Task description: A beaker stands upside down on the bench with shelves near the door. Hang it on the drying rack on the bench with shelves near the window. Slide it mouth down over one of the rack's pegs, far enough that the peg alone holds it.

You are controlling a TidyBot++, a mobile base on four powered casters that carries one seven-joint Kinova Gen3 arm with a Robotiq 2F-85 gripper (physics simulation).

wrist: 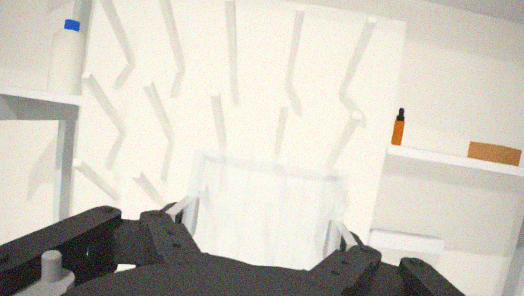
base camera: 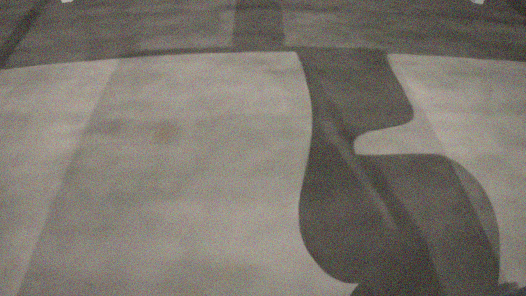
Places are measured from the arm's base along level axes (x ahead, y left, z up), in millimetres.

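Where they show: gripper, between the fingertips: [wrist: 261, 226].
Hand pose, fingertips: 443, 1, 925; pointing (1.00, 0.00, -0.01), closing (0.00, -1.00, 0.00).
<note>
After its pixels a point has its place, as x, y, z.
My gripper [wrist: 261, 226] @(443, 1, 925) is shut on the clear beaker [wrist: 270, 200] @(387, -1, 954), with one finger on each side of its wall. The beaker's rim lies toward the rack, away from the palm. The white drying rack [wrist: 387, 95] @(711, -145, 1044) fills the middle of the wrist view behind the beaker. Its angled pegs stand in several rows above and to the left of the beaker. Some pegs end behind the beaker's rim in this view. Through the pale, blurred glass I cannot tell whether a peg is inside the beaker. The rack does not show in the base view.
Right of the rack, a shelf [wrist: 455, 162] @(870, -364, 962) holds an orange dropper bottle [wrist: 398, 132] @(1016, -293, 1006) and a brown box [wrist: 494, 153] @(934, -495, 995). A white ledge [wrist: 407, 241] @(1137, -437, 698) is below. At left, a shelf [wrist: 35, 96] @(852, 516, 961) holds a blue-capped bottle [wrist: 66, 60] @(930, 512, 1052). A dark shadow crosses the floor in the base view.
</note>
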